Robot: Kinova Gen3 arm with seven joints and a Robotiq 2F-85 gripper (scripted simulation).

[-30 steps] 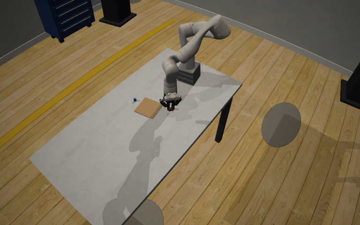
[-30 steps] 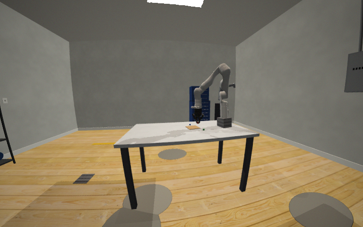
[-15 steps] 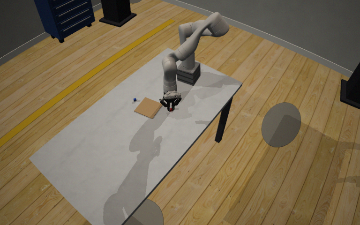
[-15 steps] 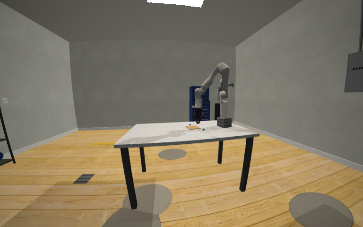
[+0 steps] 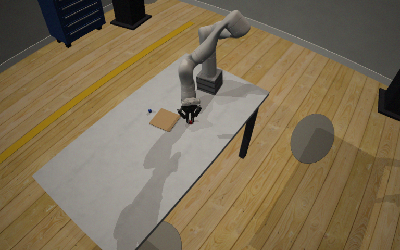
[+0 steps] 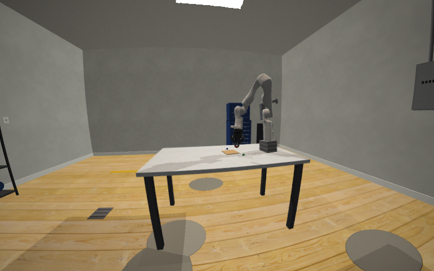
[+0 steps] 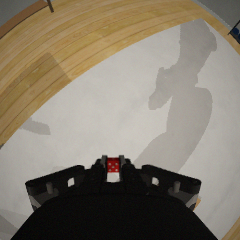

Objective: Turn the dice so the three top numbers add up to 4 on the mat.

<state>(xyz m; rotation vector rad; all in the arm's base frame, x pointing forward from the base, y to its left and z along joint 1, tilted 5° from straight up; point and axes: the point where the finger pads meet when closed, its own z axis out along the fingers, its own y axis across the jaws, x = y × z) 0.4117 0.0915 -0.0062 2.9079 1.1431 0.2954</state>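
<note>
My gripper is now 9 cm past the green die, 3 cm to the left of it and 11 cm above it. The rest, counted from my hand: blue die: 3 cm behind, 30 cm to the right, 11 cm below; tan mat: 2 cm behind, 18 cm to the right, 11 cm below; red die: 1 cm below.
</note>
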